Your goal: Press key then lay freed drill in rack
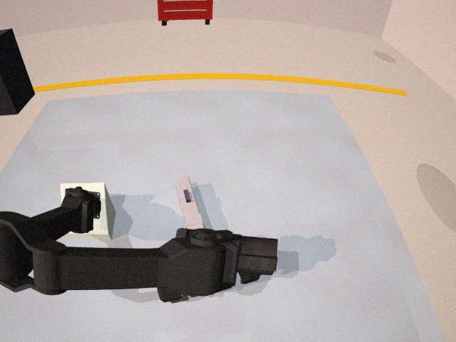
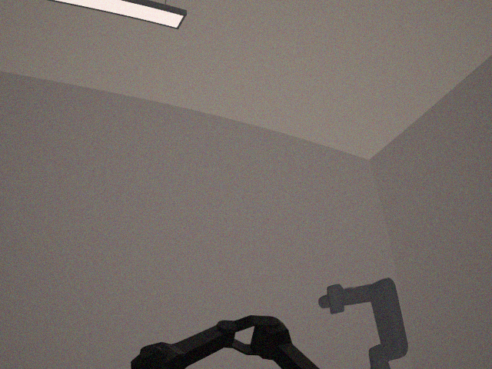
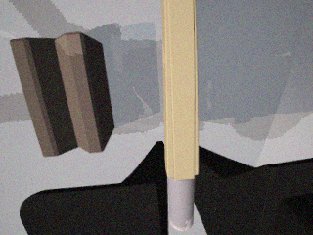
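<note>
Now: gripper tip 1 cm past the drill, 4 cm to the right of it and 3 cm below it. Round my gripper tip: dark key (5 cm behind, 22 cm to the left, 1 cm above); then brown grooved rack (7 cm behind, 2 cm to the left, 2 cm below); then grey block (4 cm behind, 20 cm to the left).
</note>
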